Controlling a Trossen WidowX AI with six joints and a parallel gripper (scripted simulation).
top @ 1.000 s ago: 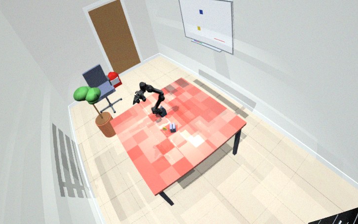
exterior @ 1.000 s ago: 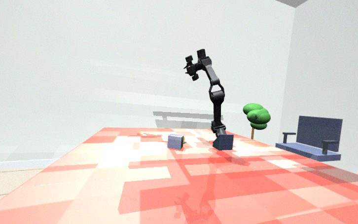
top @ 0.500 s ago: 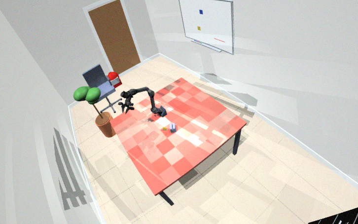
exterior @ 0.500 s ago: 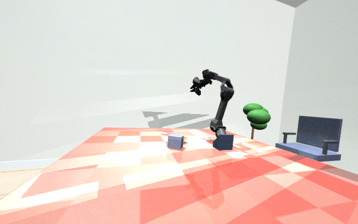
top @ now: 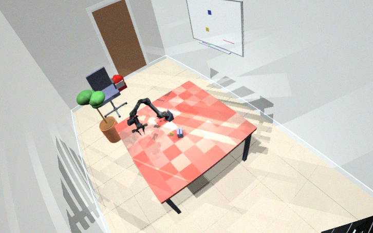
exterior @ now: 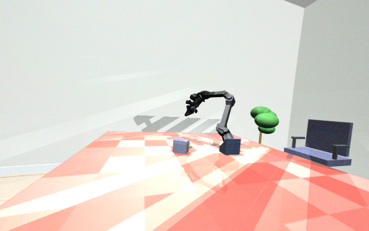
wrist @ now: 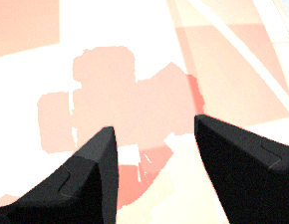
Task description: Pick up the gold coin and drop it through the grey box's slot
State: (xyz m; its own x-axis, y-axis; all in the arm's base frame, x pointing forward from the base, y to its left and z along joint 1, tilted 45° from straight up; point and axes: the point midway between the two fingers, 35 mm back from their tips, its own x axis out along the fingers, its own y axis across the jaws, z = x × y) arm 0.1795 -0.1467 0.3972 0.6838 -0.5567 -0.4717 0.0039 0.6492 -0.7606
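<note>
Now: the gold coin 29 cm to the left of my gripper tip, 17 cm below it and 4 cm ahead of it.
</note>
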